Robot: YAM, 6 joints.
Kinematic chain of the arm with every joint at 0, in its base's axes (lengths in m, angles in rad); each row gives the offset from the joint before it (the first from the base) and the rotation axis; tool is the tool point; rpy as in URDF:
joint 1: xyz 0 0 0.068 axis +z
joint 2: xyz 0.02 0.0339 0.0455 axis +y
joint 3: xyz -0.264 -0.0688 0 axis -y
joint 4: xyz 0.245 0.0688 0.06 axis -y
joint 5: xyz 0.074 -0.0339 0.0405 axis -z
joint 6: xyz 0.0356 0 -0.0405 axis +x
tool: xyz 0 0 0 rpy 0 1.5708 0
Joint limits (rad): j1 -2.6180..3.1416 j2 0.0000..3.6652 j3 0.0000..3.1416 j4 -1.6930..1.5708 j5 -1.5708..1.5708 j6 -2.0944..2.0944
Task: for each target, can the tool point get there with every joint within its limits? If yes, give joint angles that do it. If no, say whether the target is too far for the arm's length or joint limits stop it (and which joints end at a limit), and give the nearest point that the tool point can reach.
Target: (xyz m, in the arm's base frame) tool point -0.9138 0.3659 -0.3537
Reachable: no: too far | nearest point -0.5414 0.2168 -0.1594 | short by 0.446 m
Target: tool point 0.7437 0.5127 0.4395
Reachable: no: too far | nearest point 0.4999 0.3446 0.3302 | short by 0.316 m
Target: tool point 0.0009 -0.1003 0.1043
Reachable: yes | joints -1.2903 1.2366 0.2822 -0.9011 0.8569 1.2591
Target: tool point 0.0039 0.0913 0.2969
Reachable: yes | joints 1.8537 0.2912 0.5164 -0.2850 0.9656 0.2873
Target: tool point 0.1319 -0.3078 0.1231
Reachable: yes | joints -1.1389 1.9568 0.5843 1.3118 0.2576 -0.5593
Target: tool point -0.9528 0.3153 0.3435
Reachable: no: too far | nearest point -0.5975 0.1977 0.2560 | short by 0.384 m
